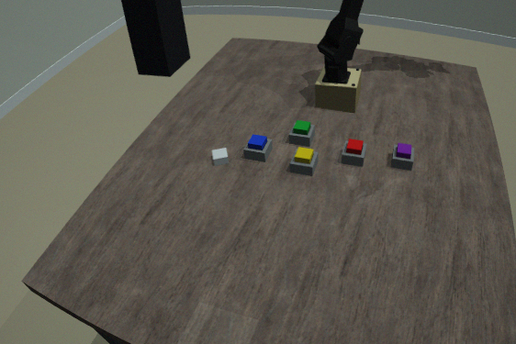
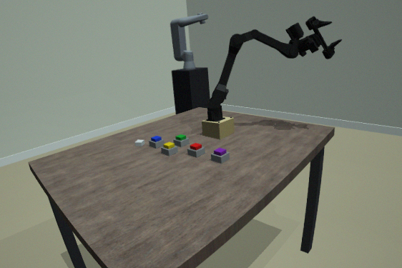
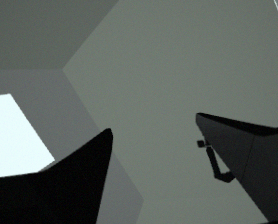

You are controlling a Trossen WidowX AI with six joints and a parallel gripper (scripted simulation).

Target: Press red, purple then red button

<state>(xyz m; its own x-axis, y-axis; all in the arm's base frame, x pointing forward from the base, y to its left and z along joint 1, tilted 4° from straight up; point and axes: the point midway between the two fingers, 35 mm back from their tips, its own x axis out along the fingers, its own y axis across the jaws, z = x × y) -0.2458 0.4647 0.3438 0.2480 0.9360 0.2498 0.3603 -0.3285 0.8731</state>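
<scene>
Right now the red button is 46 cm ahead of my gripper tip, 41 cm below it and 39 cm to the right of it. The rest, counted from my gripper tip: green button: 52 cm to the right, 43 cm ahead, 41 cm below; then purple button: 45 cm ahead, 41 cm below, 28 cm to the right; then yellow button: 52 cm ahead, 49 cm to the right, 41 cm below.
</scene>
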